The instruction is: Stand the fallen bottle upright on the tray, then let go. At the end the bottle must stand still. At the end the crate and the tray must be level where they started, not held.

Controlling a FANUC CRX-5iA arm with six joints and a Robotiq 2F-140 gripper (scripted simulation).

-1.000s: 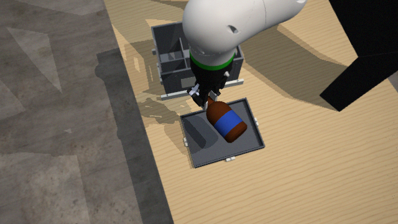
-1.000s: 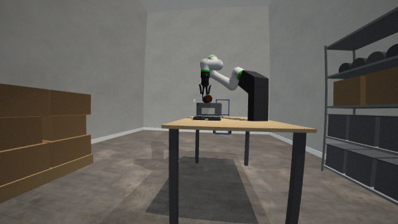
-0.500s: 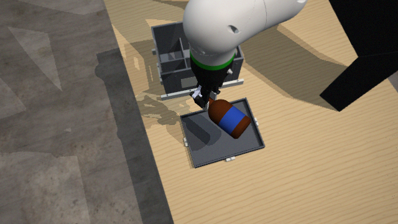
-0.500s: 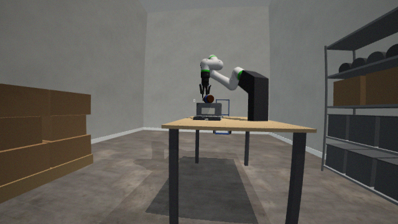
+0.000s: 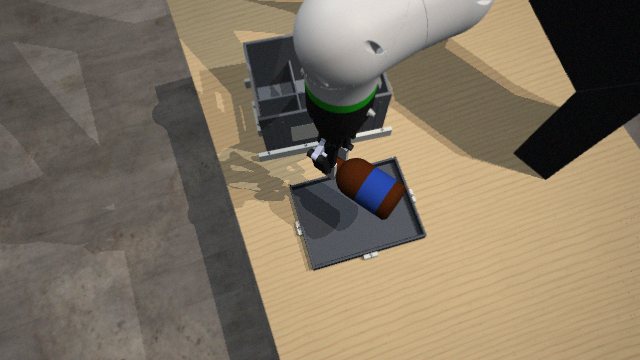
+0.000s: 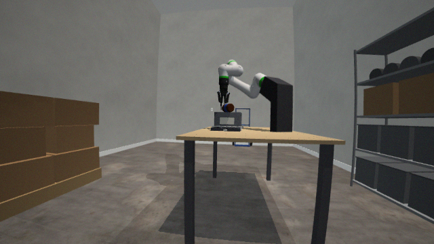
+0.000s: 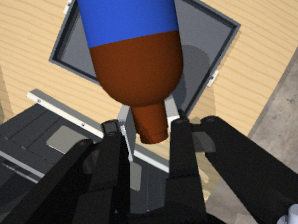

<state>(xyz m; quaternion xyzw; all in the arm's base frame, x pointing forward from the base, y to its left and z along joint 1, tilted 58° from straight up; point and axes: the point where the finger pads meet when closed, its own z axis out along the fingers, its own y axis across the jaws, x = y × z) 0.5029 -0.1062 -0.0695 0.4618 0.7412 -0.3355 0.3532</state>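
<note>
Now: hand 5 cm to the right of the bottle, 2 cm past it and 2 cm above it. Round my hand: dark grey crate 20 cm to the right, 14 cm below, 10 cm behind; then tray 21 cm below, 6 cm to the left, 2 cm behind.
</note>
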